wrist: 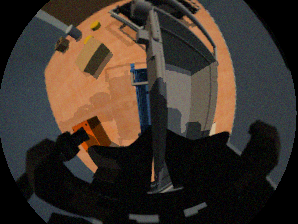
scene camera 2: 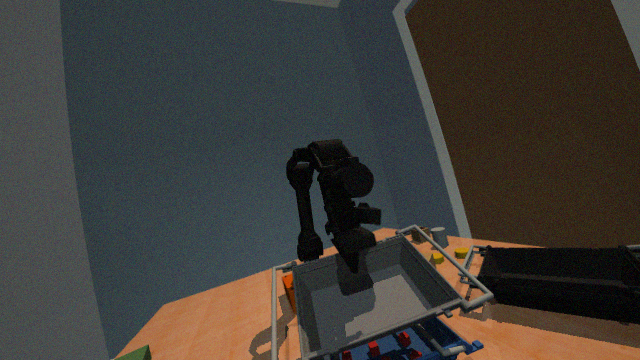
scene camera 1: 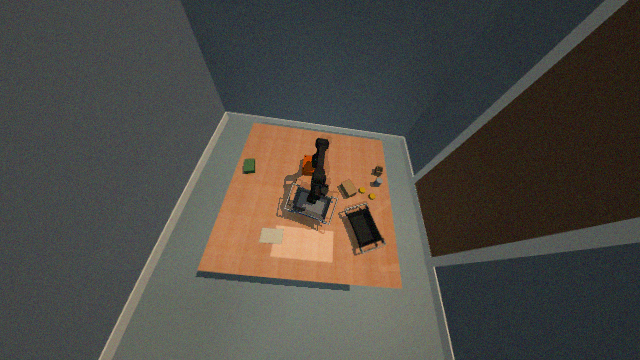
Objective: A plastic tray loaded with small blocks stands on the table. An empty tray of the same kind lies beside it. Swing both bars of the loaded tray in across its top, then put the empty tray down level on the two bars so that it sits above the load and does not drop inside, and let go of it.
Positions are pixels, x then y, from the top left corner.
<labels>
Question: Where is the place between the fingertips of my gripper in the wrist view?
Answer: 154, 128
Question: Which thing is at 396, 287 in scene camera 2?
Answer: A grey tray.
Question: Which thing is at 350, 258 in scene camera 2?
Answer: My gripper.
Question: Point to a grey tray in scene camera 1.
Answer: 319, 210
</labels>
